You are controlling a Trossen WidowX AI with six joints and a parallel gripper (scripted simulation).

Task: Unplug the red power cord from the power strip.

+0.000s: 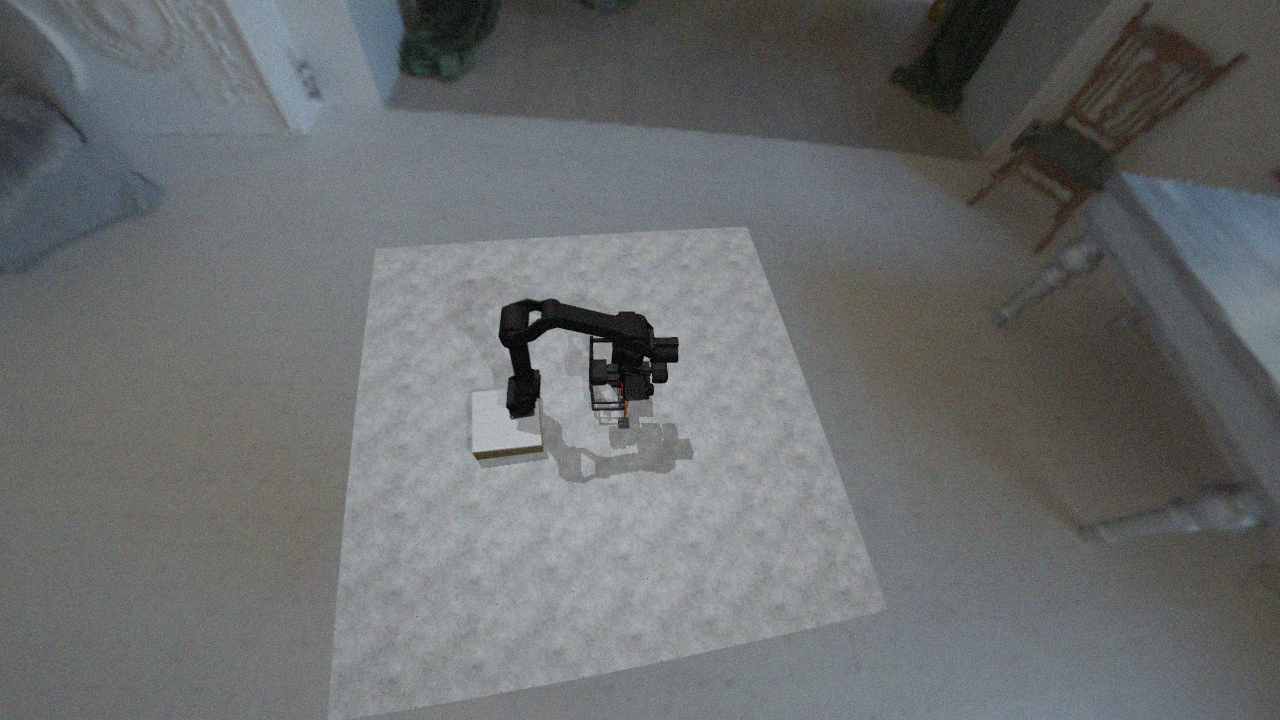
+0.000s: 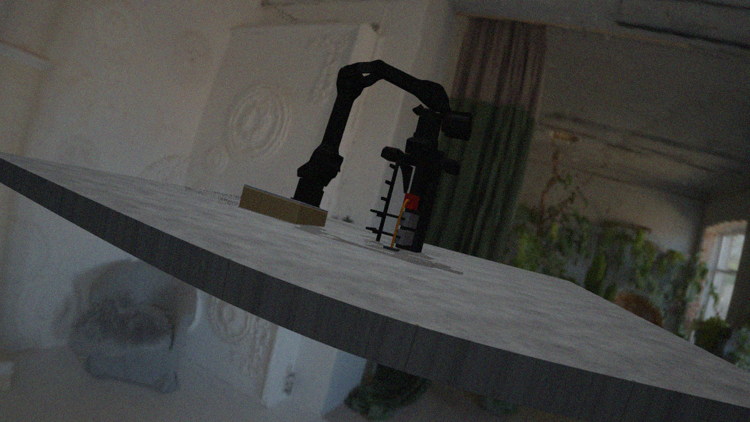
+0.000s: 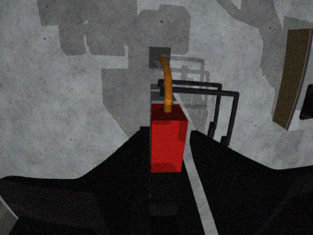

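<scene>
My gripper tip is now 30 mm to the right of the red plug and 10 mm above it.
</scene>
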